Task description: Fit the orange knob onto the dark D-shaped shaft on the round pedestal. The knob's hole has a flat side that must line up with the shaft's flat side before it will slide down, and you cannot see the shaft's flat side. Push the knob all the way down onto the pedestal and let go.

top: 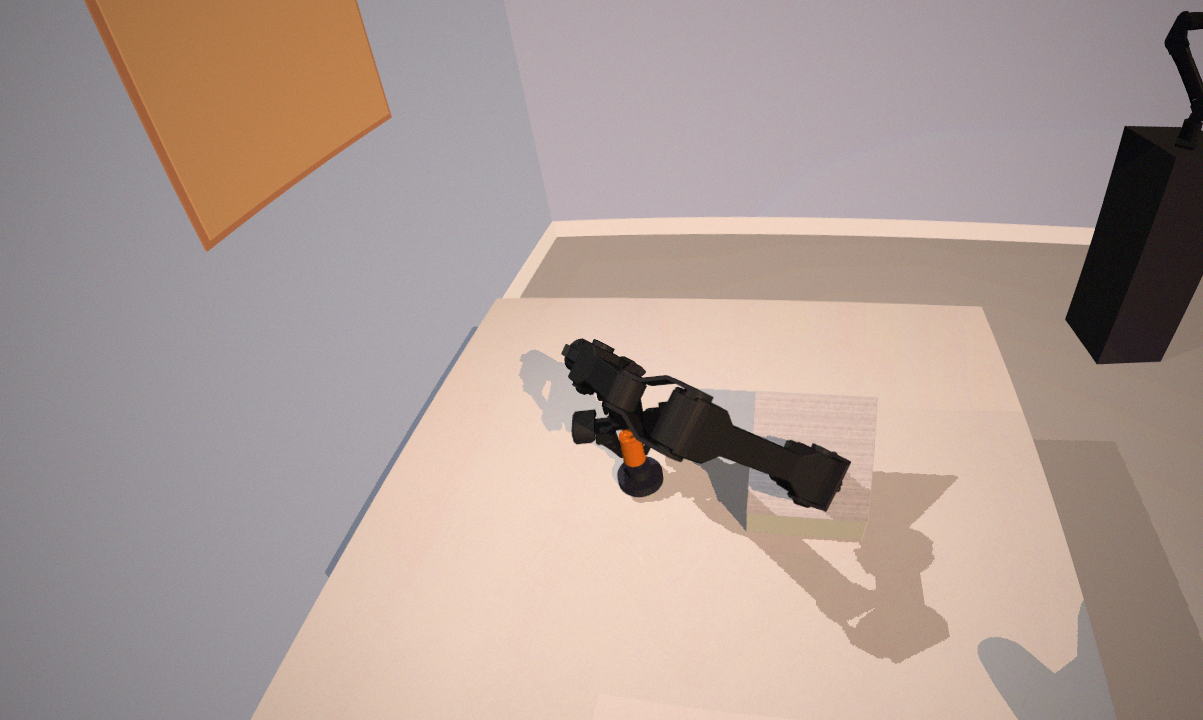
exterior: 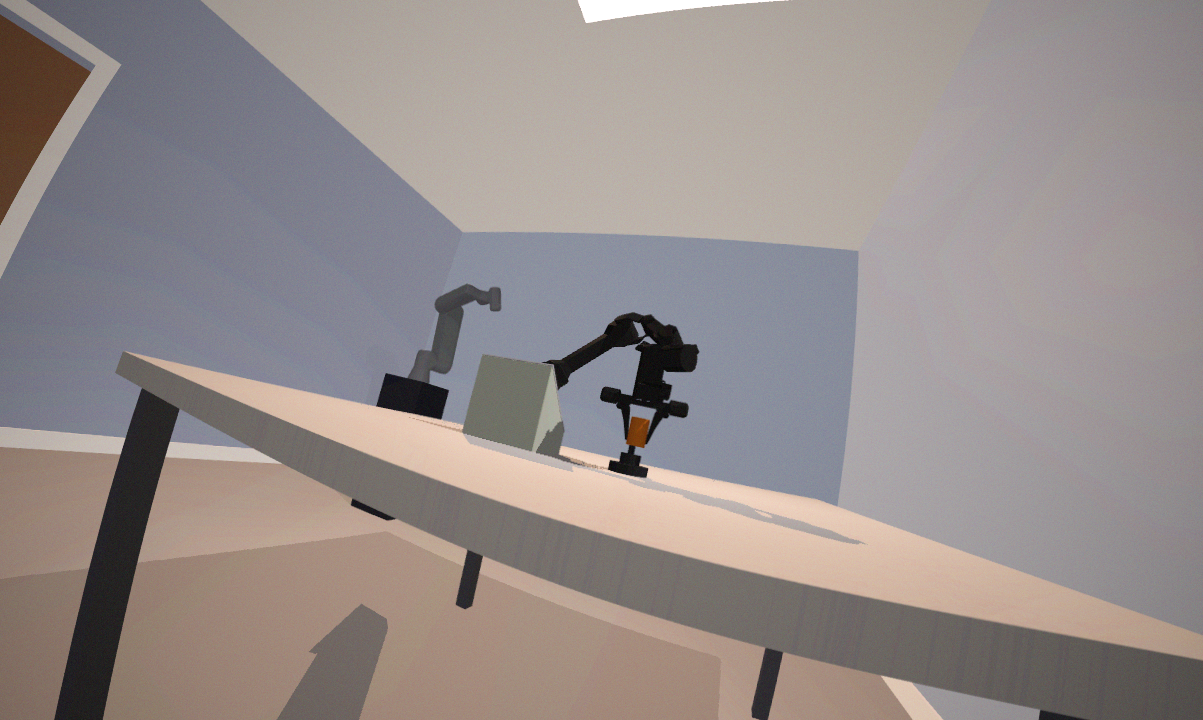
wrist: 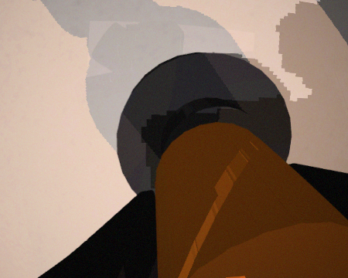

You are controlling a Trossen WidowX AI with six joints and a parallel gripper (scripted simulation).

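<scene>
Right now the pedestal is 10 mm behind my gripper tip and 40 mm below it. Round my gripper tip: orange knob 20 mm above.
</scene>
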